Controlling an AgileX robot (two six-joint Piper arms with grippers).
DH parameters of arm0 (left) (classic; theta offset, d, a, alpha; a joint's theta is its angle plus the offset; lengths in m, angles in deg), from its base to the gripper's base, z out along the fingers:
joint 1: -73.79 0.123 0 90
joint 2: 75.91 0 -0.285 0
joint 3: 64.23 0 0.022 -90
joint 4: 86.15 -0.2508 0 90
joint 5: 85.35 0 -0.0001 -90
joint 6: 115.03 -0.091 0 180
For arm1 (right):
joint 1: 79.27 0.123 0 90
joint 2: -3.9 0 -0.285 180
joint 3: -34.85 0 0.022 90
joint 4: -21.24 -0.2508 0 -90
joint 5: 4.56 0 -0.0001 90
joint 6: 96.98 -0.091 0 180
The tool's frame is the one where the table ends.
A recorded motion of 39 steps. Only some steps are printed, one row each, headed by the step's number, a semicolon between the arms.
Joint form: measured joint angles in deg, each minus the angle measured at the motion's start. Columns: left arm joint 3, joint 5, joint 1, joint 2, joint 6, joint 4; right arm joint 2, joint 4, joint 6, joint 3, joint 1, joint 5.
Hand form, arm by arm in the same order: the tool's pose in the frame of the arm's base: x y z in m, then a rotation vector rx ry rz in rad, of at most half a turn. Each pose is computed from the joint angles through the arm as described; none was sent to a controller.
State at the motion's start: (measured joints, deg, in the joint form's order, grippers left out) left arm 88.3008 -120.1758 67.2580 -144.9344 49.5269 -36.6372; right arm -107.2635 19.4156 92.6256 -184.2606 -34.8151 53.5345
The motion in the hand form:
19: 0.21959 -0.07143 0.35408 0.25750 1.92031 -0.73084; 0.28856 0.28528 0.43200 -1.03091 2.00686 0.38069
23: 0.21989 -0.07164 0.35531 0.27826 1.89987 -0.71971; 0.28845 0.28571 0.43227 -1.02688 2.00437 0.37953
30: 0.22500 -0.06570 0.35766 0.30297 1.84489 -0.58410; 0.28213 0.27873 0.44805 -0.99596 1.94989 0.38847
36: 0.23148 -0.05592 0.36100 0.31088 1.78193 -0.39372; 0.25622 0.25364 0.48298 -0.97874 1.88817 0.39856
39: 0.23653 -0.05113 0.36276 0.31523 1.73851 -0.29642; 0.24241 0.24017 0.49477 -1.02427 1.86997 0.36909
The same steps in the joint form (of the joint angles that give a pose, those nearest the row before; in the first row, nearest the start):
19: 0.00 2.17 -0.01 -0.63 -37.47 19.62; 0.12 -1.21 1.14 0.00 -0.35 -2.25
23: 0.00 2.37 -0.01 -0.63 -40.10 21.08; 0.12 -0.95 0.87 0.00 -0.24 -2.48
30: 0.00 7.51 -0.01 -0.63 -46.49 21.85; 2.09 -0.55 0.67 0.00 -0.24 -4.06
36: 0.00 15.19 -0.01 -0.63 -54.14 22.64; 7.81 -0.55 1.17 0.00 -0.24 -1.90
39: 0.00 19.30 -0.01 -1.11 -62.97 27.83; 10.44 -0.45 3.66 0.00 -0.24 1.22

